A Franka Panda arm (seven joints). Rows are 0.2 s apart.
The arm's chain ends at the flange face. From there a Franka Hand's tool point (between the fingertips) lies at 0.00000 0.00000 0.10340 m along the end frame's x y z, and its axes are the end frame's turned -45 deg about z.
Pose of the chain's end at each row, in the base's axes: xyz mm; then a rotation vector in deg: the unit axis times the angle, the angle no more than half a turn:
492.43 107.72 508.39 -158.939 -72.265 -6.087
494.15 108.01 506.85 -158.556 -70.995 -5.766
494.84 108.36 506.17 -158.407 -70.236 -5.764
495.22 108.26 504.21 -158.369 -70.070 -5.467
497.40 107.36 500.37 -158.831 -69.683 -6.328
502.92 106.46 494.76 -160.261 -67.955 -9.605
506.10 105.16 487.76 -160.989 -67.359 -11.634
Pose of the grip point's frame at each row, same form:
495.02 119.38 405.68 -120.426 -128.915 -8.807
495.84 120.96 404.28 -120.547 -127.568 -9.010
496.27 122.03 403.69 -120.721 -126.822 -9.261
496.26 121.98 401.73 -120.706 -126.607 -9.043
499.62 120.99 397.90 -121.415 -126.558 -9.690
509.39 120.27 392.49 -123.935 -126.022 -12.360
515.20 118.91 385.68 -125.171 -126.069 -13.976

